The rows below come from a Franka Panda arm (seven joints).
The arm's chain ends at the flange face. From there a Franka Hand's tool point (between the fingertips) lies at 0.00 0.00 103.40 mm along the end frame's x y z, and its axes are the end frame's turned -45 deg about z.
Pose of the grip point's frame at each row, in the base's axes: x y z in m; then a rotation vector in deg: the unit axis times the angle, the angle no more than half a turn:
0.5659, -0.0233, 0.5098, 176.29, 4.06, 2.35
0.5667, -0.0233, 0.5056, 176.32, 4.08, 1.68
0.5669, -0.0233, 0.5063, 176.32, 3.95, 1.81
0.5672, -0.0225, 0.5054, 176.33, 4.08, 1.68
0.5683, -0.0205, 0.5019, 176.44, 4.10, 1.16
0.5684, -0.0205, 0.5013, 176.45, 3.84, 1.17
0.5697, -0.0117, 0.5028, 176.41, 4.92, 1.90
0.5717, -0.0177, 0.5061, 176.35, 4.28, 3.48
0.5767, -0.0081, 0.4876, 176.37, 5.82, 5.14
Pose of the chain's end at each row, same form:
0.5630, -0.0168, 0.6130, 165.19, -64.01, 4.34
0.5646, -0.0168, 0.6088, 165.08, -63.94, 3.70
0.5646, -0.0168, 0.6095, 165.06, -64.08, 3.82
0.5651, -0.0160, 0.6086, 165.09, -63.95, 3.70
0.5668, -0.0142, 0.6051, 165.07, -63.92, 3.15
0.5669, -0.0142, 0.6045, 164.99, -64.17, 3.16
0.5673, -0.0054, 0.6060, 165.53, -63.22, 3.84
0.5675, -0.0114, 0.6092, 165.58, -63.92, 5.35
0.5705, -0.0021, 0.5906, 166.56, -62.64, 6.85

